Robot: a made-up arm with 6 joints.
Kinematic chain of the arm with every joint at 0, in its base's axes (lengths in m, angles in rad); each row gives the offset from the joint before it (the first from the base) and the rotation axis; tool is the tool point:
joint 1: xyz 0 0 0.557 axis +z
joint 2: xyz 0 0 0 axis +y
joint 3: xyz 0 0 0.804 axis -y
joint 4: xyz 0 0 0 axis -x
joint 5: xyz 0.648 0 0 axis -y
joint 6: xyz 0 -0.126 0 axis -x
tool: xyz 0 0 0
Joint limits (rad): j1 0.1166..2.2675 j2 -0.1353..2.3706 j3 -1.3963..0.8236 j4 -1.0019..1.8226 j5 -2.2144..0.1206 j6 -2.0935..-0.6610
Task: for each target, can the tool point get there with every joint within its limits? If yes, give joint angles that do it. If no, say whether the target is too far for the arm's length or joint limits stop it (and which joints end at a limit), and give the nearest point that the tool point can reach.
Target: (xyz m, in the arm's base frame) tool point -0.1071 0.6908 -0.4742
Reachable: yes | joints 1.9002 2.0669 0.5152 -0.2501 -0.5189 -1.3207
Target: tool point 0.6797 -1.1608 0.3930
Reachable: no: joint limits stop it (at a limit: joint 1) | nearest point 0.5510 -0.0623 0.3930 | short by 1.106 m
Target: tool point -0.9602 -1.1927 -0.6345
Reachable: no: too far | nearest point -0.0321 -0.1306 -0.2456 | short by 1.463 m
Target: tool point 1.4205 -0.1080 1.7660
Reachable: no: too far | nearest point 1.0568 0.0389 1.4684 | short by 0.492 m
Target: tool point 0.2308 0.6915 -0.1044
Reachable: yes | joints 1.4146 1.5931 -0.0515 -0.2995 -1.2633 -1.6089
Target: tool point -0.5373 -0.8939 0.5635
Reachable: no: joint limits stop it (at a limit: joint 1, joint 2) | nearest point -0.0076 -0.1277 0.2640 | short by 0.978 m
